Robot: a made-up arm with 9 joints.
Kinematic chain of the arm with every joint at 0, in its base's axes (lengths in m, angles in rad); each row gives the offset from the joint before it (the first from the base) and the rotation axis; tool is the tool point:
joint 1: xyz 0 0 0.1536 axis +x
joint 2: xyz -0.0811 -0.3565 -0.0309 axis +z
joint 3: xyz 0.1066 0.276 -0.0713 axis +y
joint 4: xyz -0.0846 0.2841 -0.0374 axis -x
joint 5: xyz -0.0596 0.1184 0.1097 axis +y
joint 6: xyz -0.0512 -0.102 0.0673 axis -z
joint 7: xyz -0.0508 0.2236 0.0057 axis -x
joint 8: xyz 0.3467 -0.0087 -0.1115 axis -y
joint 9: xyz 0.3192 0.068 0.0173 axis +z
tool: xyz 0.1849 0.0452 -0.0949
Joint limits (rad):
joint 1: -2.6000..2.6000
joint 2: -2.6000..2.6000
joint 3: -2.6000..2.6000
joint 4: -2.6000..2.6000
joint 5: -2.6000..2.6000
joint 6: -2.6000..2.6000
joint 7: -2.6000..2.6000
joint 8: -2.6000..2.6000
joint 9: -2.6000..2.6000
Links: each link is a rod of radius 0.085 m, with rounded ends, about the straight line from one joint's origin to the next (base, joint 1, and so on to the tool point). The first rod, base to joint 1, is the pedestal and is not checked.
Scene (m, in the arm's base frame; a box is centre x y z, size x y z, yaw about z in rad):
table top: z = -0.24
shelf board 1: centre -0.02 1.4 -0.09 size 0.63 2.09 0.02 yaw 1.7
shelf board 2: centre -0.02 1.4 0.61 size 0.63 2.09 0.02 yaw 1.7
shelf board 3: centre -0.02 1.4 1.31 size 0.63 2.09 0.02 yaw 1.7
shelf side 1: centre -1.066 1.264 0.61 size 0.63 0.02 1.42 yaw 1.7
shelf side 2: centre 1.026 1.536 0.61 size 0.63 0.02 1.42 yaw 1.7
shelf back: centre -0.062 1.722 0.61 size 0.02 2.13 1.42 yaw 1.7
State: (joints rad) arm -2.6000 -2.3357 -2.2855 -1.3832 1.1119 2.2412 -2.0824 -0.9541 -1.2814
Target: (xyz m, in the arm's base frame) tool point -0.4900 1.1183 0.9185
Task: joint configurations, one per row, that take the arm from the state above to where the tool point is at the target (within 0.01 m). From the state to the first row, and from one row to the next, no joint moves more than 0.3 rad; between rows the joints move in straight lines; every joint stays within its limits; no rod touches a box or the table.
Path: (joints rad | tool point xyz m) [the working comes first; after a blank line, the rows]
Joints at the target: -2.3483 -2.5111 -1.9762 -1.5776 1.1775 2.2998 -1.8672 -0.8712 -1.2518
Straight joint move there: touches shelf board 2.

1: -2.4369 -2.3004 -2.3989 -1.1924 1.0369 2.2386 -2.2343 -1.0327 -1.3064 | -0.2059 0.9891 0.2439
2: -2.2738 -2.2651 -2.5122 -1.0016 0.9619 2.2361 -2.3861 -1.1114 -1.3314 | -0.1707 0.7448 0.2433
3: -2.1474 -2.2698 -2.2900 -1.0934 1.0338 2.3064 -2.2260 -1.0245 -1.3527 | -0.3152 0.8325 0.5599
4: -2.0210 -2.2744 -2.0677 -1.1852 1.1057 2.3767 -2.0660 -0.9376 -1.3739 | -0.4393 0.7281 0.9185
5: -2.1846 -2.3928 -2.0219 -1.3814 1.1416 2.3382 -1.9666 -0.9044 -1.3128 | -0.4646 0.9297 0.9370
6: -2.3483 -2.5111 -1.9762 -1.5776 1.1775 2.2998 -1.8672 -0.8712 -1.2518 | -0.4900 1.1183 0.9185

